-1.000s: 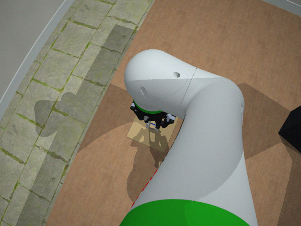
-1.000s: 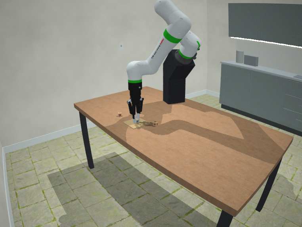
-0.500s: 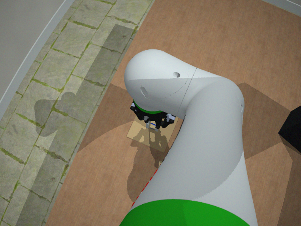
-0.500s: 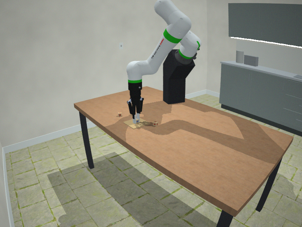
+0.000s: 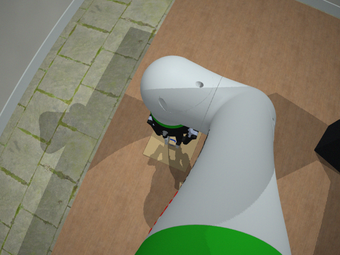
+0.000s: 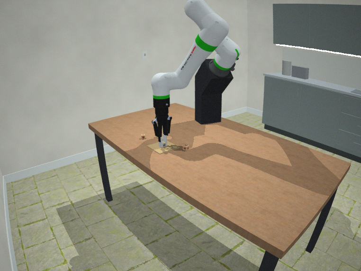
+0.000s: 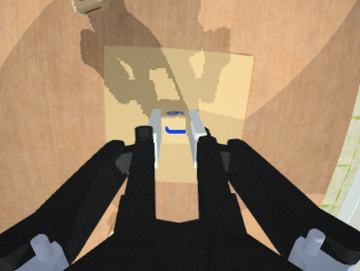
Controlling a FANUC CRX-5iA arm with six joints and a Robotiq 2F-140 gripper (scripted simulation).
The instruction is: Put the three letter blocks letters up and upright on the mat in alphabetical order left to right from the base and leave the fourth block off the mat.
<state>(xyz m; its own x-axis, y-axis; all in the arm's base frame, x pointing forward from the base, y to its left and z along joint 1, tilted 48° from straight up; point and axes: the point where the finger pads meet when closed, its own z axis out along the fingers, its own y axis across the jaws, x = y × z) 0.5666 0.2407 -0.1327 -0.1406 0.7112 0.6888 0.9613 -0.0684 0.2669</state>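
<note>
The blue j block lies 20 mm below my hand. Round my hand: tan mat 40 mm below; then red s block 150 mm to the right, 50 mm behind, 30 mm below; then red 9 block 110 mm to the left, 90 mm behind, 30 mm below.
</note>
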